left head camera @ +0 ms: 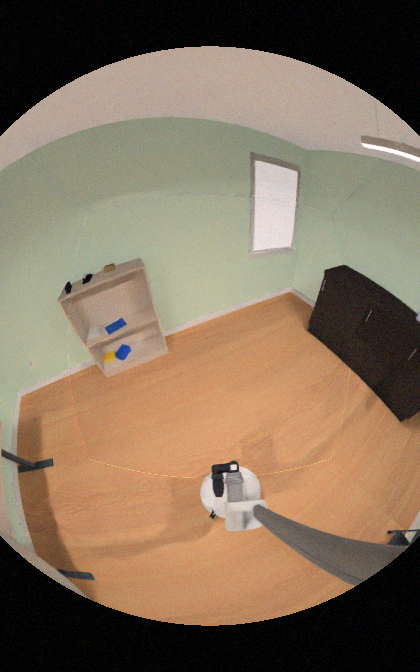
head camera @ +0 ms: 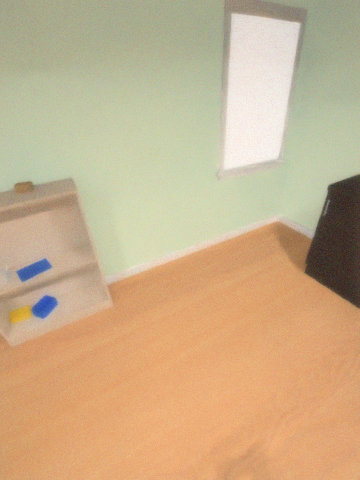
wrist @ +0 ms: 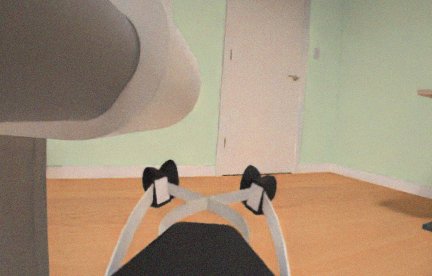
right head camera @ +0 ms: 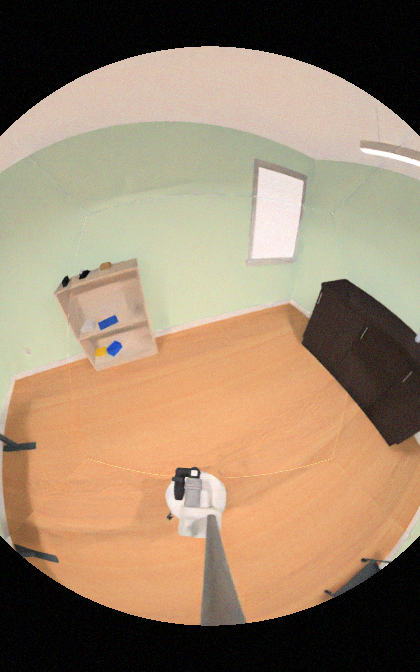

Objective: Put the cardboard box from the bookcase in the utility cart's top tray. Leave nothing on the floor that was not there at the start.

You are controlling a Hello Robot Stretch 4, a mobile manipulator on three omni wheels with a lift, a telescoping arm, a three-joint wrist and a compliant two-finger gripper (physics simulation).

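Frame: origin at the robot's base, x back, y left, z down, level; centimetres.
Seen in the pictures: gripper, fingertip midpoint: (wrist: pixel 209 178).
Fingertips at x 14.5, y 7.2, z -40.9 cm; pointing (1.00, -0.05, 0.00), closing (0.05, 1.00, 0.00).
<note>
A point is followed by its place in that frame.
A small brown box (head camera: pixel 24 187) {x -144.9, y 92.2, z -106.6 cm} (left head camera: pixel 109 268) (right head camera: pixel 105 266), which looks like the cardboard box, sits on the top board of the pale wooden bookcase (head camera: pixel 55 189) {x -146.7, y 74.5, z -103.3 cm} (left head camera: pixel 128 267) (right head camera: pixel 123 266), toward its right end. The dark utility cart (left head camera: pixel 399 539) (right head camera: pixel 359 580) shows in part at the lower right edge of both side head views; its top tray cannot be made out clearly. My gripper (wrist: pixel 209 178) {x 14.5, y 7.2, z -40.9 cm} is open in the wrist view, with floor and wall beyond the fingers. It is far from the bookcase.
Two black items stand on the bookcase top, left of the box. Blue, yellow and whitish items lie on its shelves. A dark cabinet (head camera: pixel 335 245) {x -151.1, y -124.5, z -43.6 cm} (left head camera: pixel 365 345) (right head camera: pixel 355 355) stands at right. Dark table legs (left head camera: pixel 35 465) (right head camera: pixel 21 446) show at left. A door (wrist: pixel 262 95) {x 231.0, y 37.0, z -69.5 cm} is in the wrist view.
</note>
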